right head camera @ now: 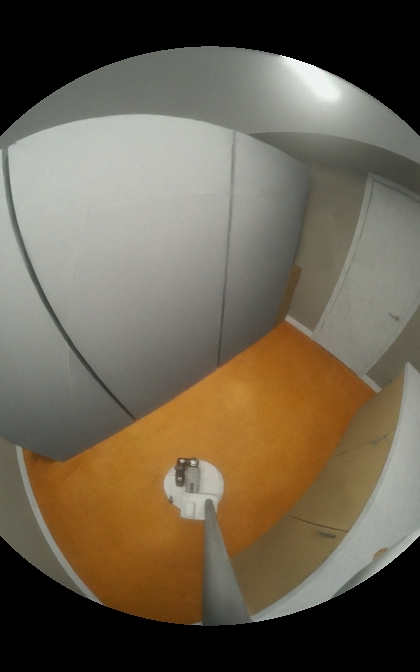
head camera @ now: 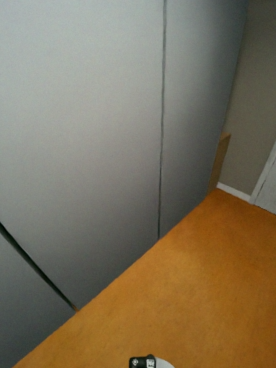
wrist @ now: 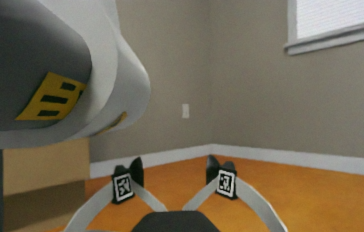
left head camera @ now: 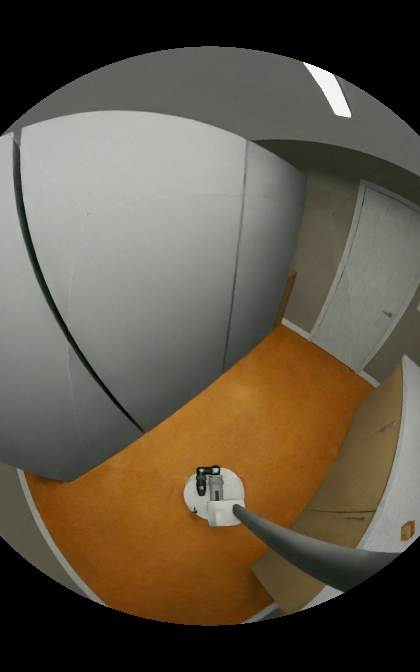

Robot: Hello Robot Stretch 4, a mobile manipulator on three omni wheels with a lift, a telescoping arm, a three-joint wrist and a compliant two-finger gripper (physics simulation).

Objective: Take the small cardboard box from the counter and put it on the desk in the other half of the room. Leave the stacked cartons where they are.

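Places are measured from the robot's base along level axes (x ahead, y left, z up), in millimetres.
Where they show: end effector, tool point: [right head camera: 177,502] [wrist: 175,173] [left head camera: 202,511].
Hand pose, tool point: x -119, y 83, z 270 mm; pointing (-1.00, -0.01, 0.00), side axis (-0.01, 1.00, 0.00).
Note:
After its pixels a point has its place.
A small cardboard box [left head camera: 408,530] sits on the light grey counter top [left head camera: 406,475] @(x -204, y -877, z 883 mm) [right head camera: 390,505] @(x -246, y -876, z 883 mm) at the lower right of the left head view. In the right head view a small brown patch, seemingly the same box [right head camera: 381,553], shows partly hidden at the lower right rim. My gripper [wrist: 175,171] @(x -119, y 83, z 270 mm) is open and empty in the wrist view, its two fingertips wide apart over orange floor in front of a room corner. Its fingers cannot be made out in the head views. The desk and the stacked cartons cannot be identified in these views.
A tall grey panelled surface [head camera: 85,125] @(x 790, y 223, z 1316 mm) [left head camera: 160,280] @(x 776, y 239, z 1187 mm) [right head camera: 155,270] @(x 817, y 193, z 1176 mm) fills the left. A tan upright panel [head camera: 219,162] @(x 1874, y -974, z 445 mm) [left head camera: 286,298] @(x 1907, y -1010, z 421 mm) shows past its far end. A white door [left head camera: 375,270] @(x 1330, y -1642, z 1226 mm) [right head camera: 377,275] @(x 1351, y -1624, z 1143 mm) is at the right. Tan cabinets [left head camera: 350,465] @(x -31, y -935, z 394 mm) [right head camera: 350,470] @(x -17, y -951, z 523 mm) stand under the counter.

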